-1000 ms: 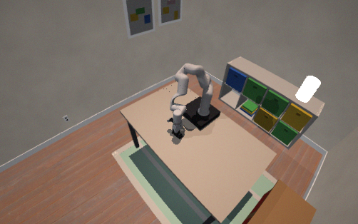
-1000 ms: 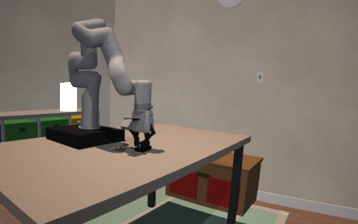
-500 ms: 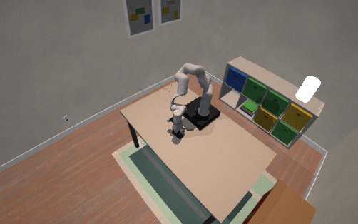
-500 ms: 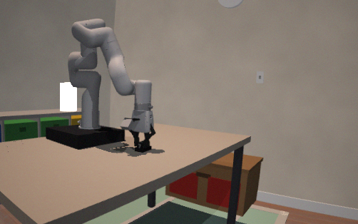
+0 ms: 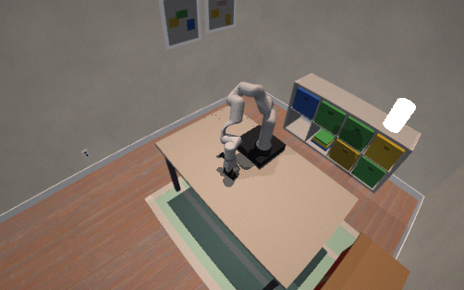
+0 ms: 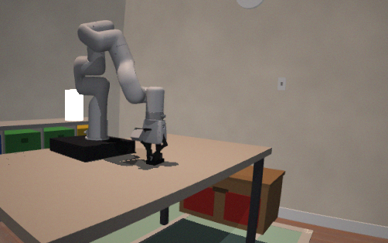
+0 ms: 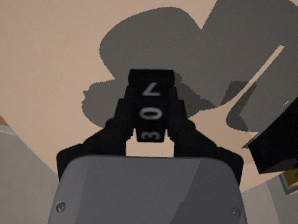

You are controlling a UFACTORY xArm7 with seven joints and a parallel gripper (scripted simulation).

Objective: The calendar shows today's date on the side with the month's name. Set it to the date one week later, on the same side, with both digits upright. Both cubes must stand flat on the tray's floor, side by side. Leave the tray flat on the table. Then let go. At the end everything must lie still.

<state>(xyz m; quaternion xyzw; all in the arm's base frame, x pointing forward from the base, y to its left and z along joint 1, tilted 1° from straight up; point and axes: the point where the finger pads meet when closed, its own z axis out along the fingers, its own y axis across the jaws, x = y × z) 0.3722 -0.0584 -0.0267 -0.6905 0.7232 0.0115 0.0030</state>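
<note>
The dark cube is 1 cm below my hand.
</note>
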